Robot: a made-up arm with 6 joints.
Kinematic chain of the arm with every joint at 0, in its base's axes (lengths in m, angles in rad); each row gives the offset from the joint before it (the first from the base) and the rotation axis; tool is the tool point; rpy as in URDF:
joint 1: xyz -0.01 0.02 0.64 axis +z
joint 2: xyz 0 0 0 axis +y
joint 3: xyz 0.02 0 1.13 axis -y
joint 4: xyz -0.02 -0.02 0 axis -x
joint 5: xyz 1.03 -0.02 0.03 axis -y
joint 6: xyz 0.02 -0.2 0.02 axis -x
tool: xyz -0.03 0 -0.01 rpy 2.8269 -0.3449 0.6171
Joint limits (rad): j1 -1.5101..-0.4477 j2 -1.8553..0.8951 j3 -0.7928..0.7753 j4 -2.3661..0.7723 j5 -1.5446..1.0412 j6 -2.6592..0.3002
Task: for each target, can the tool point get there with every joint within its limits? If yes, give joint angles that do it. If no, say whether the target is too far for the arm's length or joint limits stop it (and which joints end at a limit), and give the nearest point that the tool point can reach.
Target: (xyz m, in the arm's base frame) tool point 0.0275 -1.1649 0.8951
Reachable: yes | joints -1.3982 0.4222 -0.2611 -1.0361 -1.1802 -1.2289
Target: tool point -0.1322 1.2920 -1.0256
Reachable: no: joint limits stop it (at a limit: joint 1, joint 2, joint 3, joint 4, joint 6) | nearest point -0.2760 2.0450 0.6637 | short by 1.855 m
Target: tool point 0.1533 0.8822 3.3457
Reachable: no: too far | nearest point -0.1881 0.6352 2.6275 | short by 0.833 m
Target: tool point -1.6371 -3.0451 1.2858
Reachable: no: too far | nearest point -0.1304 -1.9192 1.2314 | short by 1.882 m
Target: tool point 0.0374 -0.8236 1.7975
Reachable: yes | joints -1.2402 -0.1910 -0.0791 -0.5835 -0.2504 -2.2495
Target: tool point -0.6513 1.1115 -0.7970
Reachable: no: joint limits stop it (at a limit: joint 2, joint 3, joint 4, joint 6) | nearest point -1.0439 1.7798 0.6643 | short by 1.654 m
